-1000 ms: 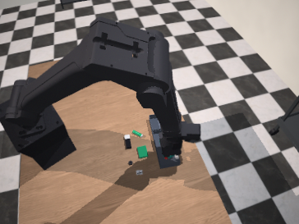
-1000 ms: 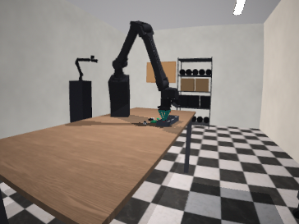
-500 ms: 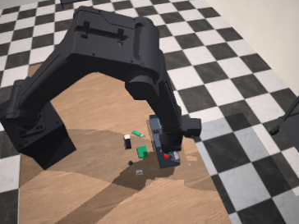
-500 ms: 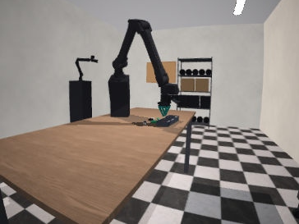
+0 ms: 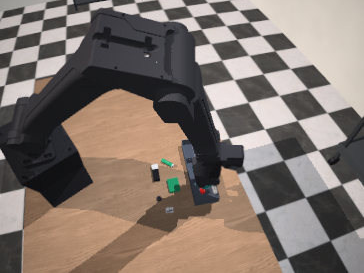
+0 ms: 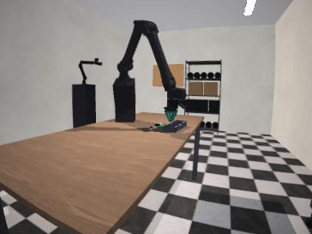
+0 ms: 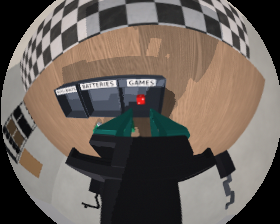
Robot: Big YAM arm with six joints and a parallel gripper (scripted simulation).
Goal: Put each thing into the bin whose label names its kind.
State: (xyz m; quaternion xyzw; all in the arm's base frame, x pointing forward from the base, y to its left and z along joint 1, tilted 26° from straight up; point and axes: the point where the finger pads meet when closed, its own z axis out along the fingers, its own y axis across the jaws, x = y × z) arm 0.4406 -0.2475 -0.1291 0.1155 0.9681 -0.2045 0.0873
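My gripper is now 5 cm above the red die. The rest, counted from my hand: small white piece: 13 cm behind, 6 cm below, 1 cm to the right; bin row: 8 cm to the left, 5 cm below, 3 cm ahead; flat green square: 8 cm behind, 7 cm to the left, 6 cm below.
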